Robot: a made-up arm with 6 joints. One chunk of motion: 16 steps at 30 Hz.
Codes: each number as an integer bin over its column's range. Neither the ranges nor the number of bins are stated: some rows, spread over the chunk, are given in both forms.
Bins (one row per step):
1: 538 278 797 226 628 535
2: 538 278 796 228 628 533
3: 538 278 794 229 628 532
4: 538 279 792 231 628 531
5: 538 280 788 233 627 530
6: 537 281 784 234 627 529
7: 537 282 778 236 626 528
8: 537 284 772 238 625 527
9: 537 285 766 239 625 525
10: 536 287 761 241 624 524
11: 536 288 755 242 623 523
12: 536 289 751 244 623 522
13: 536 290 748 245 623 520
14: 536 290 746 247 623 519
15: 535 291 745 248 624 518
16: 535 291 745 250 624 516
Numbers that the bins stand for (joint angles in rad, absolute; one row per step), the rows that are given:
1: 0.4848 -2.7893 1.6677 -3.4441 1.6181 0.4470
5: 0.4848 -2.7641 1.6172 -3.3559 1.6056 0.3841
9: 0.4722 -2.7011 1.4939 -3.2804 1.5804 0.3211
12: 0.4596 -2.6507 1.4098 -3.2174 1.5552 0.2833
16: 0.4470 -2.6256 1.3762 -3.1419 1.5678 0.2078
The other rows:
2: 0.4848 -2.7893 1.6621 -3.4189 1.6181 0.4219
3: 0.4848 -2.7893 1.6509 -3.4063 1.6181 0.4093
4: 0.4848 -2.7767 1.6396 -3.3811 1.6181 0.3967
6: 0.4722 -2.7515 1.5948 -3.3433 1.6056 0.3715
7: 0.4722 -2.7389 1.5612 -3.3181 1.5930 0.3589
8: 0.4722 -2.7137 1.5275 -3.2930 1.5804 0.3463
10: 0.4596 -2.6759 1.4659 -3.2552 1.5678 0.3085
11: 0.4596 -2.6633 1.4322 -3.2426 1.5552 0.2959
13: 0.4596 -2.6381 1.3930 -3.2048 1.5552 0.2581
14: 0.4596 -2.6381 1.3818 -3.1796 1.5552 0.2456
15: 0.4470 -2.6256 1.3762 -3.1670 1.5678 0.2330

